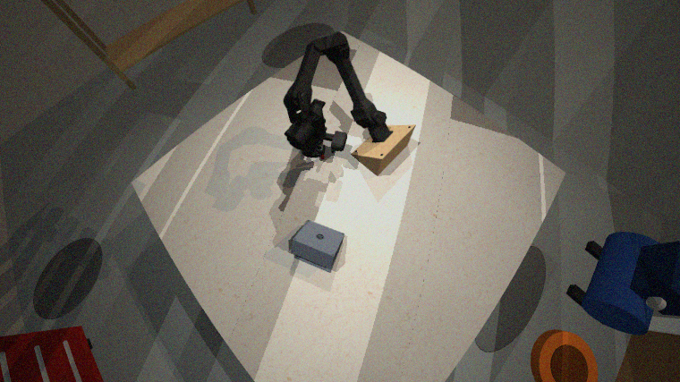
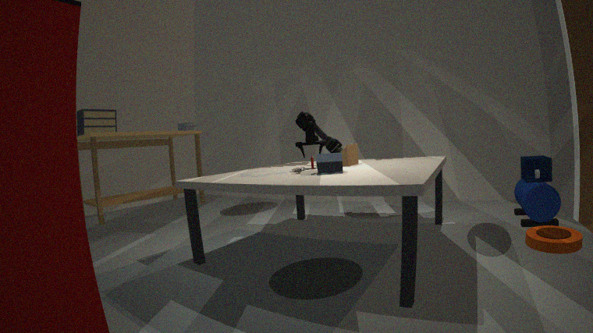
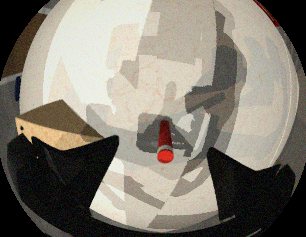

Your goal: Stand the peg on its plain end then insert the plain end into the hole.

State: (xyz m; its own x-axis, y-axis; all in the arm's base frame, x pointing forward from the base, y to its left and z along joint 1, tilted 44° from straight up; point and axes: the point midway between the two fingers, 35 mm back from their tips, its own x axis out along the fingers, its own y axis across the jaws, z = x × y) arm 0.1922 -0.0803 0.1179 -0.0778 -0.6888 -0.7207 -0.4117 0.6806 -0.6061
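Right now the red peg is 1 cm below my gripper tip. Also, from my gripper tip: sloped grey panel 25 cm ahead, 21 cm to the left, 2 cm below.
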